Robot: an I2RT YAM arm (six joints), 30 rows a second.
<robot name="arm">
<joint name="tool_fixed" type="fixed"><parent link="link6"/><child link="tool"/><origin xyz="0 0 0" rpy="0 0 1.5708"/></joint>
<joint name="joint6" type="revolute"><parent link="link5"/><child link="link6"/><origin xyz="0.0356 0 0.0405" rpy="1.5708 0 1.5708"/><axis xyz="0 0 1"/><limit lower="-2.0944" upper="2.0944"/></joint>
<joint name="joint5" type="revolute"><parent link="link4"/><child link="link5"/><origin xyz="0.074 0.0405 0.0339" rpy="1.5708 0 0"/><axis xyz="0 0 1"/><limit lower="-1.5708" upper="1.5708"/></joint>
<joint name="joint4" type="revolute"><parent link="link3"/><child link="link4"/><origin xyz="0.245 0.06 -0.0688"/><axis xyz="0 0 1"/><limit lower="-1.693" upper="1.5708"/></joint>
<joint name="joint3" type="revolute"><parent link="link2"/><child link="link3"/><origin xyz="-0.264 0 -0.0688" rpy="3.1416 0 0"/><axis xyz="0 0 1"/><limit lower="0" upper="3.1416"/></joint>
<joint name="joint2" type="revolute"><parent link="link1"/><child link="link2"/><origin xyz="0.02 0.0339 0.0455" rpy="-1.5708 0 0"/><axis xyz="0 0 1"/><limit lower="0" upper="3.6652"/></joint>
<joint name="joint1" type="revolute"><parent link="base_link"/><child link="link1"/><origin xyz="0 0 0.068"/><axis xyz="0 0 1"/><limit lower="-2.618" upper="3.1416"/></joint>
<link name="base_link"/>
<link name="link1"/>
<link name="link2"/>
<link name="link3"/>
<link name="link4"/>
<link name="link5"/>
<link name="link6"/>
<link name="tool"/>
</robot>
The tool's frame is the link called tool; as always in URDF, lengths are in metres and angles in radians.
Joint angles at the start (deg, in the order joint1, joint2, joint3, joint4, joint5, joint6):
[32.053, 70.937, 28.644, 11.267, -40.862, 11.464]
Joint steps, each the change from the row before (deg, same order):
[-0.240, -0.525, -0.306, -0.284, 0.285, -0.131]
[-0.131, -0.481, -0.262, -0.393, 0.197, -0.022]
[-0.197, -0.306, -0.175, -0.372, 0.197, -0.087]
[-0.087, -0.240, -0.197, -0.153, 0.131, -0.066]
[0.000, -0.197, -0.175, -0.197, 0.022, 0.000]
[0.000, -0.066, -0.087, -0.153, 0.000, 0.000]
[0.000, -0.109, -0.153, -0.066, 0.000, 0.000]
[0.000, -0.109, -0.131, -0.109, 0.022, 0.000]
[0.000, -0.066, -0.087, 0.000, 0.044, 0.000]
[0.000, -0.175, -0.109, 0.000, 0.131, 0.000]
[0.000, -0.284, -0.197, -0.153, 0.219, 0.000]
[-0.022, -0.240, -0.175, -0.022, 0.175, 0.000]
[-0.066, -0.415, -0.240, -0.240, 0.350, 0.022]
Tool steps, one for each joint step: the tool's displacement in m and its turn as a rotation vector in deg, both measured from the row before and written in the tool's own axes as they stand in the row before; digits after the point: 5 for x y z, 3 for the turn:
[0.00096, -0.00015, -0.00180, 0.475, -0.128, 0.005]
[0.00109, 0.00016, -0.00142, 0.320, 0.026, 0.143]
[0.00086, -0.00037, -0.00117, 0.381, 0.044, 0.147]
[0.00086, -0.00010, -0.00074, 0.212, 0.014, 0.040]
[0.00098, 0.00016, -0.00043, 0.048, 0.127, 0.113]
[0.00065, -0.00001, -0.00014, 0.026, 0.131, 0.112]
[0.00081, 0.00003, -0.00022, 0.016, 0.083, 0.071]
[0.00075, 0.00003, -0.00023, 0.041, 0.094, 0.084]
[0.00038, 0.00001, -0.00013, 0.046, 0.007, 0.013]
[0.00028, 0.00019, -0.00038, 0.119, -0.075, -0.042]
[0.00085, 0.00022, -0.00062, 0.225, 0.007, 0.042]
[0.00057, 0.00014, -0.00057, 0.182, -0.077, -0.018]
[0.00093, 0.00014, -0.00106, 0.404, -0.051, 0.090]

